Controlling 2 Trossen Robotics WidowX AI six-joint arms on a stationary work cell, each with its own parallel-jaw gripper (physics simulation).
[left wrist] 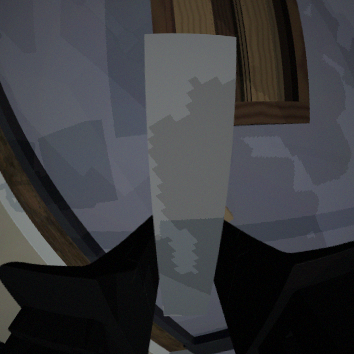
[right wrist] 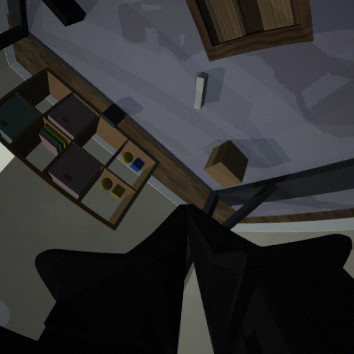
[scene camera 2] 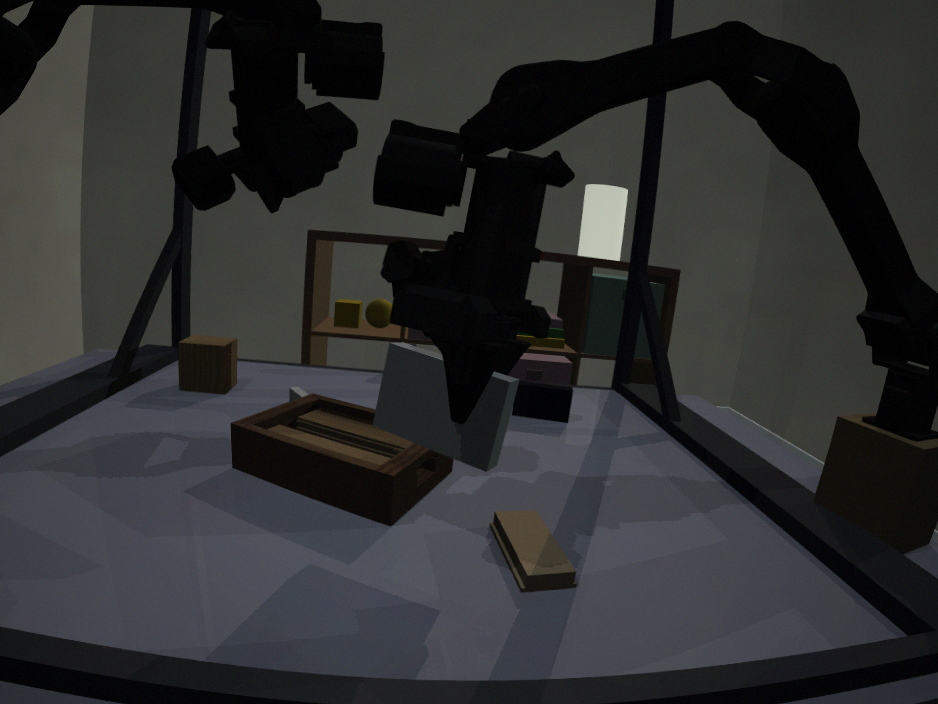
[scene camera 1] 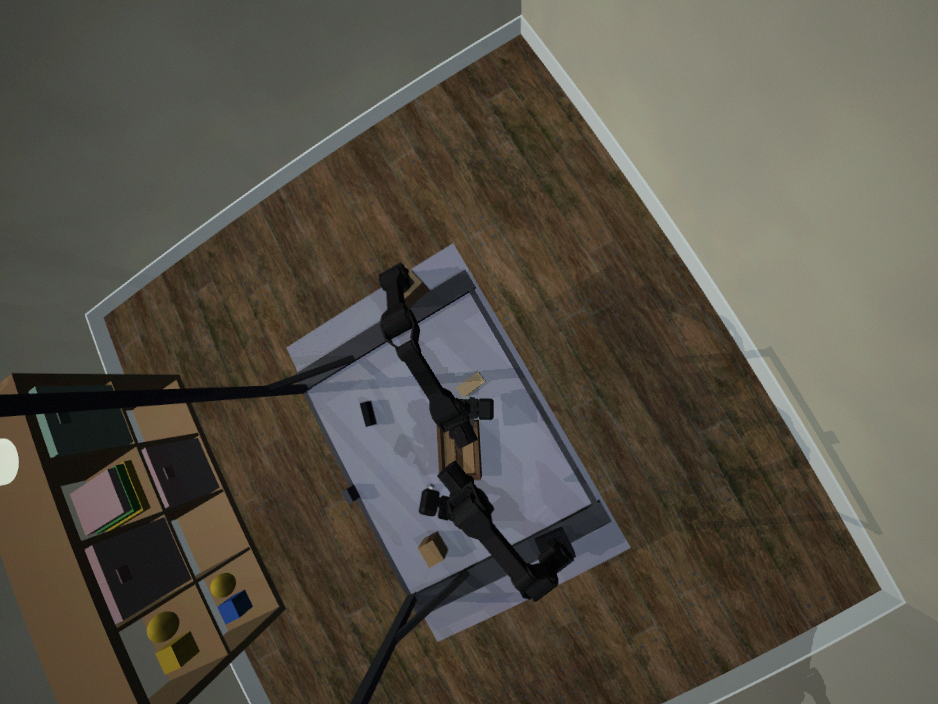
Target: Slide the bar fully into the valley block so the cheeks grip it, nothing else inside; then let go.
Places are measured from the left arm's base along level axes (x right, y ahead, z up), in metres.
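Where they show: left gripper, between the fingertips: (left wrist: 181, 215) (scene camera 2: 464, 420) (scene camera 1: 469, 407); right gripper, between the fingertips: (right wrist: 185, 210) (scene camera 2: 272, 210) (scene camera 1: 441, 513); left arm's base, origin of its link: (scene camera 2: 901, 429) (scene camera 1: 401, 282); right arm's base, origin of its link: (scene camera 1: 555, 549).
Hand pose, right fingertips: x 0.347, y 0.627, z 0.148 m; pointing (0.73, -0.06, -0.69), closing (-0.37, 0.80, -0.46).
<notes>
Each offset is from my right fingertips to the top centre of the thing.
The bar, a pale grey slab {dx -0.217, dy -0.155, dz -0.109 m} (scene camera 2: 409, 401) (left wrist: 192, 150), is tilted in the air beside and above one end of the valley block. My left gripper (left wrist: 181, 215) is shut on the bar; a finger covers part of it in scene camera 2. The valley block {dx -0.096, dy -0.088, dz -0.219 m} (scene camera 2: 310, 462) (left wrist: 272, 113) (right wrist: 260, 47) is a dark brown wooden box with two light wooden cheeks and a narrow dark gap between them. The bar hides part of its end in the left wrist view. My right gripper (right wrist: 185, 210) (scene camera 2: 274, 208) is shut and empty, high above the table.
A flat tan piece {dx -0.275, dy -0.227, dz -0.254 m} (scene camera 2: 534, 541) (scene camera 1: 471, 383) lies near the block. A small pale stick {dx +0.097, dy -0.046, dz -0.245 m} (right wrist: 200, 92) (scene camera 2: 298, 392) lies beyond it. A wooden cube {dx +0.202, dy +0.103, dz -0.195 m} (scene camera 2: 206, 367) (right wrist: 225, 162) and a black box {dx +0.068, dy -0.400, dz -0.220 m} (scene camera 2: 544, 403) (scene camera 1: 368, 413) stand farther back. Dark frame posts edge the table.
</notes>
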